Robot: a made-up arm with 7 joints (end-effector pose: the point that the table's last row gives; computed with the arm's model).
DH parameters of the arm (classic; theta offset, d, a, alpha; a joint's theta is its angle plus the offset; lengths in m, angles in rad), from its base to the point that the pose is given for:
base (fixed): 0 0 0 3.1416
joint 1: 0 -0.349 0 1.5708
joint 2: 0 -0.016 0 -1.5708
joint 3: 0 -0.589 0 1.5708
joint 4: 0 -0.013 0 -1.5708
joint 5: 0 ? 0 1.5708
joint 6: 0 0 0 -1.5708
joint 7: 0 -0.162 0 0
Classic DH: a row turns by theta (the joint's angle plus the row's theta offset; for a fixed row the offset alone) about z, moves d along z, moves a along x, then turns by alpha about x.
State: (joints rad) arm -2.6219 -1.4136 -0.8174 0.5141 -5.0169 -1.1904 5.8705
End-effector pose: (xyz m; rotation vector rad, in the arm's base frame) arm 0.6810 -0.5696 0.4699 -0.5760 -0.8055 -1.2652
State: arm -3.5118 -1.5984 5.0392 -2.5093 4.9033 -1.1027 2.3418
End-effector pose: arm 0.2107 0.3244 0.4327 2.5497 0.7619 0.6990
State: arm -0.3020 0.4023 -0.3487 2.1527 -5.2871 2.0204 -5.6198
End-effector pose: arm 0.3193 -0.0123 0.6811 -1.3477 -0.9610 -1.0968
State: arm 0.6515 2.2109 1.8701 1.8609 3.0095 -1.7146 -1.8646
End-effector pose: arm 0.1462 -0.3423 0.1617 1.9999 -0.2534 0.8598
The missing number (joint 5, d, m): -0.251
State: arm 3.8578 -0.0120 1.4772 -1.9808 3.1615 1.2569 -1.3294
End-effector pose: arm -0.1036 -0.1707 0.6763 0.1017 -0.0130 -0.3744
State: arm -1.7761 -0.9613 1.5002 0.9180 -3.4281 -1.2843 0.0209
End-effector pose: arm 0.4347 -0.4231 0.7657 1.2856 -0.8105 -0.1613
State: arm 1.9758 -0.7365 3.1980 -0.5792 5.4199 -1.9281 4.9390
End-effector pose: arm 0.2207 0.2573 0.9974 0.0527 -1.6773 -1.9754
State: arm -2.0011 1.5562 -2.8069 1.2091 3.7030 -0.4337 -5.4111
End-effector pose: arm -0.4247 0.5430 0.7135 -2.7972 -0.8759 -0.8319
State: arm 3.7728 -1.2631 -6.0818 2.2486 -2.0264 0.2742 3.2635
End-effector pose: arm 0.2213 -0.0924 0.7670 1.7513 1.5165 0.3327
